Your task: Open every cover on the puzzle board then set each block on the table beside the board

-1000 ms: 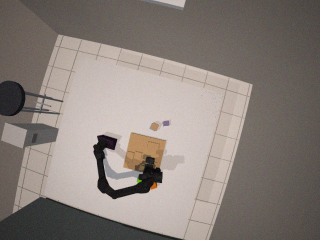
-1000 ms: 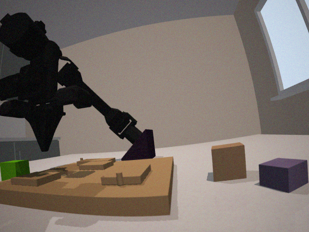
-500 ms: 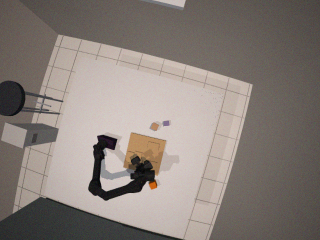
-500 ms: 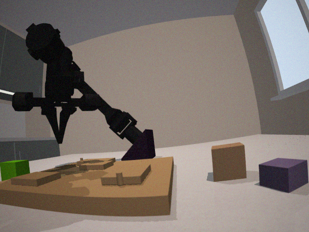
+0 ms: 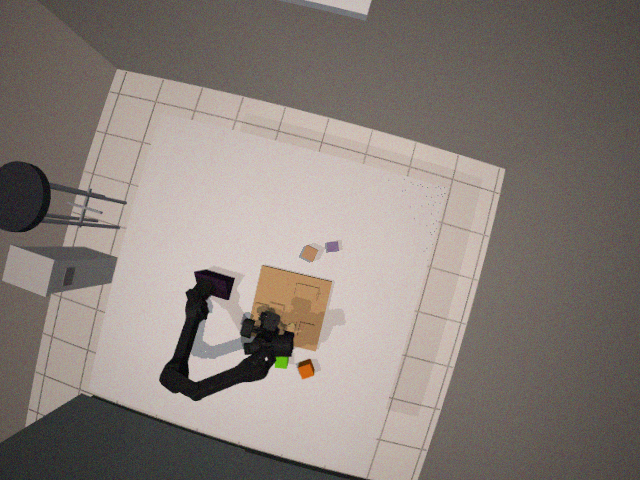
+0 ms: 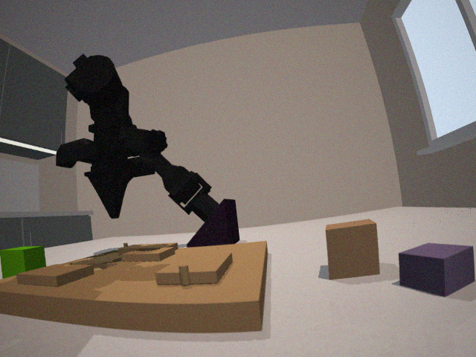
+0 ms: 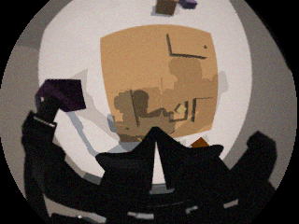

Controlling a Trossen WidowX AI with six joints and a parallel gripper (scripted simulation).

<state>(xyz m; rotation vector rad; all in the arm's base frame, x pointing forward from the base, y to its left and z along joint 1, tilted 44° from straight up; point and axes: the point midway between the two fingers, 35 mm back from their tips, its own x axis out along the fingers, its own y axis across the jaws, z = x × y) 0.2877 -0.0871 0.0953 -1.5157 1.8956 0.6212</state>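
Right now my gripper tip is 4 cm short of the tan puzzle board, 7 cm to the right of it and 6 cm above it. The rest, counted from my gripper tip: orange block 15 cm ahead, 17 cm to the right, 6 cm below; brown block 11 cm ahead, 30 cm to the left, 6 cm below; green block 5 cm ahead, 15 cm to the right, 6 cm below.
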